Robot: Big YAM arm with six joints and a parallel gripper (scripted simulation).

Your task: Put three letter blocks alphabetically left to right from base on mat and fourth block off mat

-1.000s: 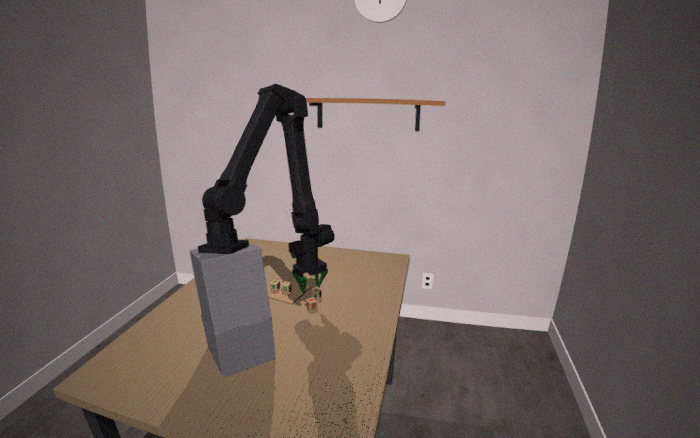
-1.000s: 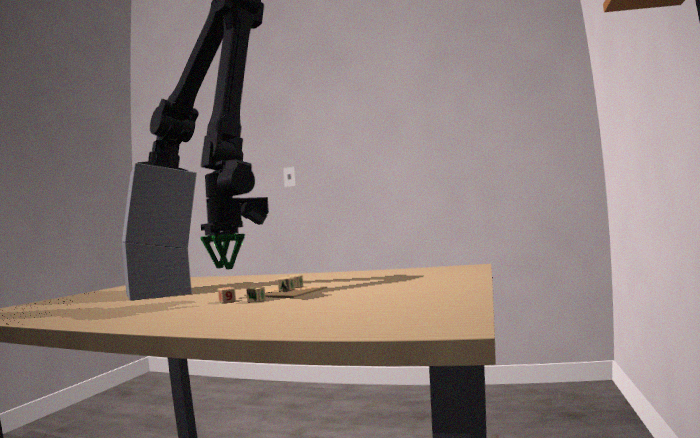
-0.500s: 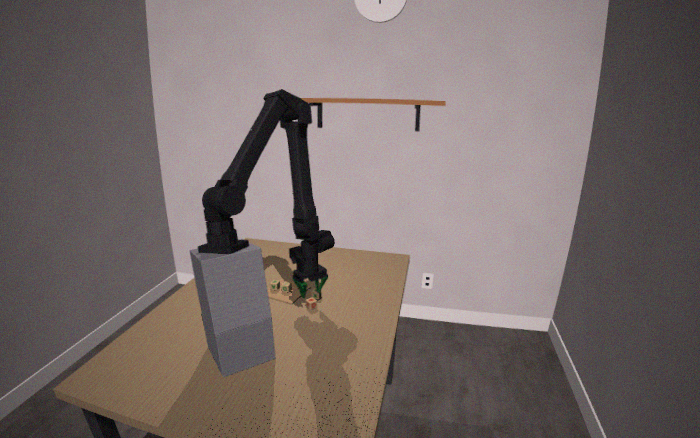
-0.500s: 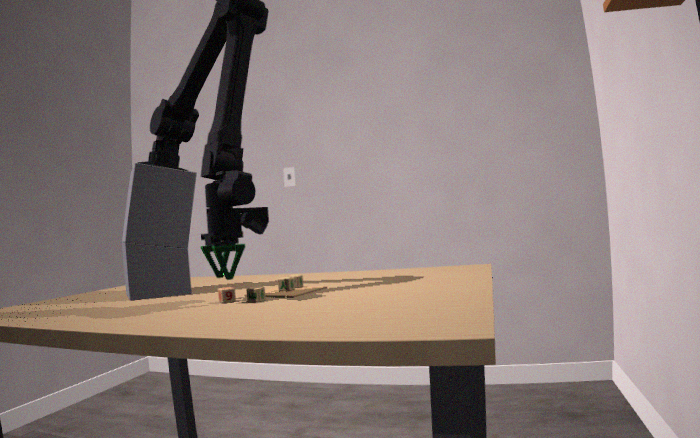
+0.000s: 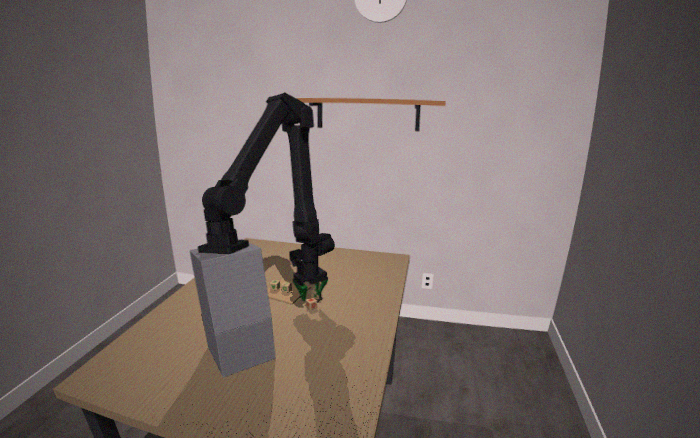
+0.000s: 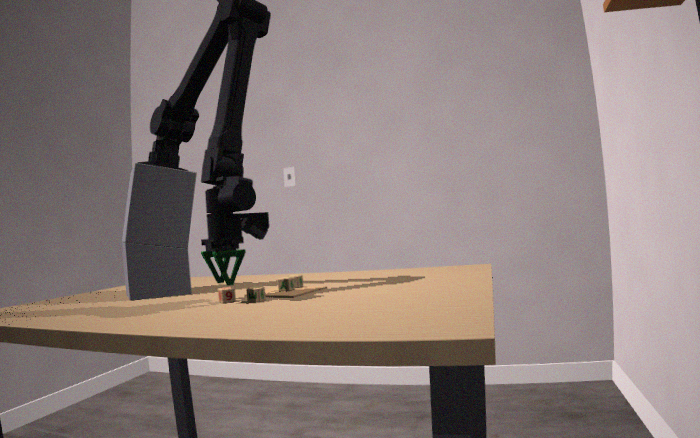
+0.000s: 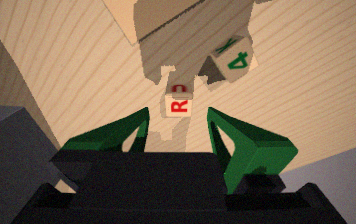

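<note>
Now: hand 140 mm to the right of the green-lettered block, 60 mm short of it and 30 mm above it. Also, from my hand: dark block (190 mm to the left, 50 mm ahead, 30 mm below); then pale mat (140 mm to the left, 60 mm ahead, 50 mm below).
</note>
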